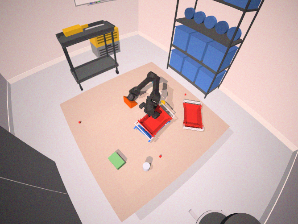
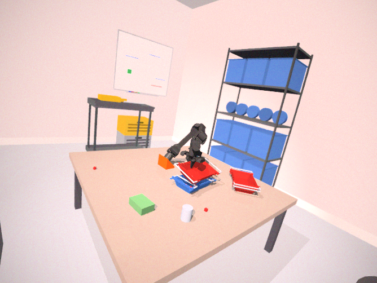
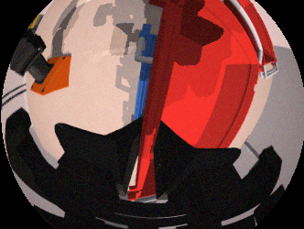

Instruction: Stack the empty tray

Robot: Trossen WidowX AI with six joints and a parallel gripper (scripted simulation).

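Right now my gripper tip is 7 cm short of the red tray, 1 cm to the right of it and 1 cm below it. Round my gripper tip: cream pad (31 cm to the left, 26 cm behind, 11 cm below); yellow puck (27 cm to the left, 10 cm below, 9 cm behind); green block (44 cm to the right, 12 cm ahead, 9 cm below).
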